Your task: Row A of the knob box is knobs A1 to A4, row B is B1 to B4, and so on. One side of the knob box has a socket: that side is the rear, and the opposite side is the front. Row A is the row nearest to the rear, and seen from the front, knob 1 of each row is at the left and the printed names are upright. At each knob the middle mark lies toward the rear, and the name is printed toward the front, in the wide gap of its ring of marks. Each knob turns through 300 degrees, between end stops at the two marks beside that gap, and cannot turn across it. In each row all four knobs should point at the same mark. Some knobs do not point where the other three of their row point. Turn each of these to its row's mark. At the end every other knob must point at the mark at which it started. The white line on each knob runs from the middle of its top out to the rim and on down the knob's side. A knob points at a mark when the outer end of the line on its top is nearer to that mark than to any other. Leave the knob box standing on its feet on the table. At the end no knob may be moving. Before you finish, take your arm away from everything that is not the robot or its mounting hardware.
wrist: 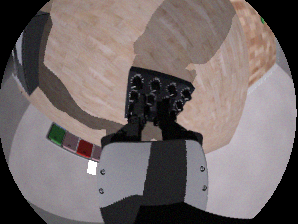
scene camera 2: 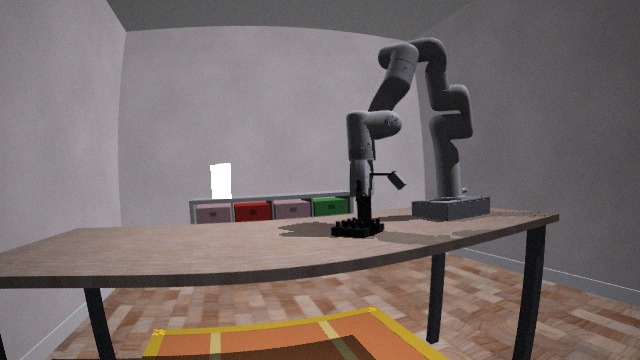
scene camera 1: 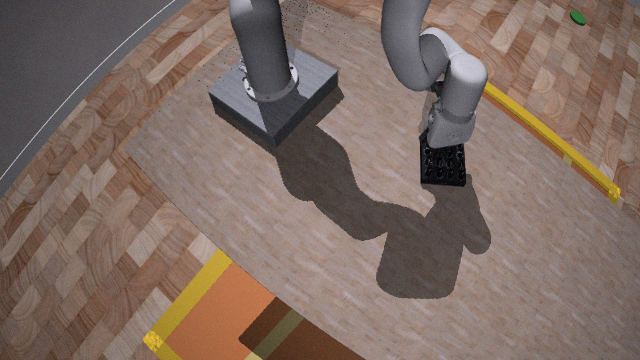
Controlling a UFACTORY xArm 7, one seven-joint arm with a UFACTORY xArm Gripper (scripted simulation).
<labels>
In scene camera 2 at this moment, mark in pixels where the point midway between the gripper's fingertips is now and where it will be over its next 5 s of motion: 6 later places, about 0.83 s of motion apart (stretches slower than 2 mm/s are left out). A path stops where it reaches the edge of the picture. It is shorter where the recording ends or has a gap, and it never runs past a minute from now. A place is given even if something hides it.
My gripper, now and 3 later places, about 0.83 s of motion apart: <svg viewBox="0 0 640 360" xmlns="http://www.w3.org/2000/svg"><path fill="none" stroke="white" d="M364 222L364 209L362 190L362 164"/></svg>
</labels>
